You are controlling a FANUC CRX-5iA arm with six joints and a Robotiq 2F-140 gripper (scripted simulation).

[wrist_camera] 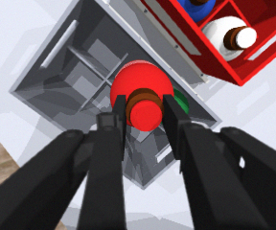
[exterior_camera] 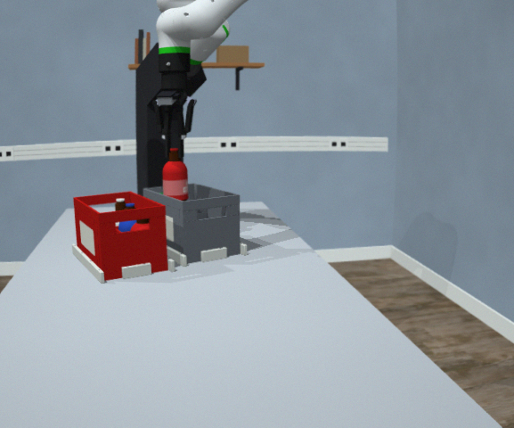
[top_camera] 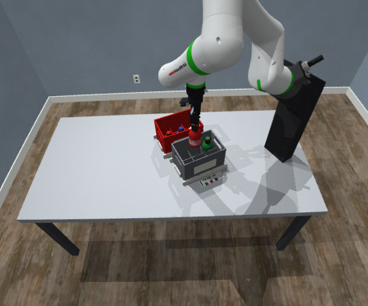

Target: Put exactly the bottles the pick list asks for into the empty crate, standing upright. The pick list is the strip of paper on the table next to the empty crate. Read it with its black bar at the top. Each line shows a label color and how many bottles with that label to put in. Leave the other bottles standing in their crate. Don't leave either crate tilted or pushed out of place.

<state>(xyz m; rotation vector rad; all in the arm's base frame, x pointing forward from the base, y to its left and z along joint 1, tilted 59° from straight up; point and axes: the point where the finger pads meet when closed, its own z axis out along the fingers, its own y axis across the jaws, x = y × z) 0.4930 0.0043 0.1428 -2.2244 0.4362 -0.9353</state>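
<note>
Now: the red bottle 8 cm below my hand. Round my hand: grey crate: 23 cm below, 3 cm to the left, 3 cm behind; then blue-label bottle: 23 cm below, 12 cm ahead, 10 cm to the right; then green-label bottle: 23 cm below, 6 cm to the right, 6 cm behind.
</note>
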